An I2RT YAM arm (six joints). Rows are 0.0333 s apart.
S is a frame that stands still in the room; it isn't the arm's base.
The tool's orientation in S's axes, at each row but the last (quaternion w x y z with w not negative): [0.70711 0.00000 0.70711 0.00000]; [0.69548 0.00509 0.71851 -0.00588]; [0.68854 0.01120 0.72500 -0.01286]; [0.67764 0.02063 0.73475 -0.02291]
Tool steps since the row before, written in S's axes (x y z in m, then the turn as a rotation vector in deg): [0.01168 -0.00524 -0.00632 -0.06 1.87 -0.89]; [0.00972 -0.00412 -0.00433 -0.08 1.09 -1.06]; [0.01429 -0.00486 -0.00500 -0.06 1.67 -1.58]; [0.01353 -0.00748 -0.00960 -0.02 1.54 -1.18]
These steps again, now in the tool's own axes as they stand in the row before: [0.00632 -0.00524 0.01168 0.89 1.87 -0.06]; [0.00401 -0.00396 0.00992 1.06 1.09 -0.06]; [0.00426 -0.00436 0.01469 1.58 1.67 -0.04]; [0.00848 -0.00658 0.01469 1.18 1.54 -0.02]
